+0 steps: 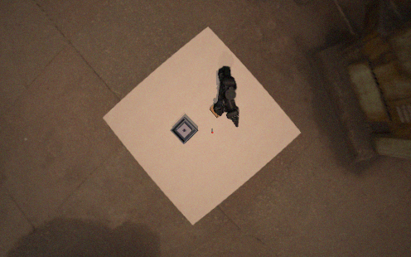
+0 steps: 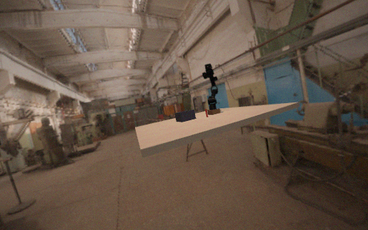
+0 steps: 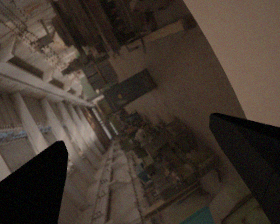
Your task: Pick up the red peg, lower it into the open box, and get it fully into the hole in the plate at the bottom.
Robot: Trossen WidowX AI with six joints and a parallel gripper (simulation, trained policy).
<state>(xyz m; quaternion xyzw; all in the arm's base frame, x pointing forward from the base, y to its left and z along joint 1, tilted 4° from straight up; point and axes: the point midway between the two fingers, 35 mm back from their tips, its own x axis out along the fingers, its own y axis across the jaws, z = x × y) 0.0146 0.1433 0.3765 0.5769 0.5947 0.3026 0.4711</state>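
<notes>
The red peg is 150 mm ahead of my gripper tip, 20 mm to the right of it and 380 mm below it. From my gripper tip the other things lie so: box: 340 mm ahead, 150 mm to the right, 400 mm below; plate: 340 mm ahead, 150 mm to the right, 380 mm below.
</notes>
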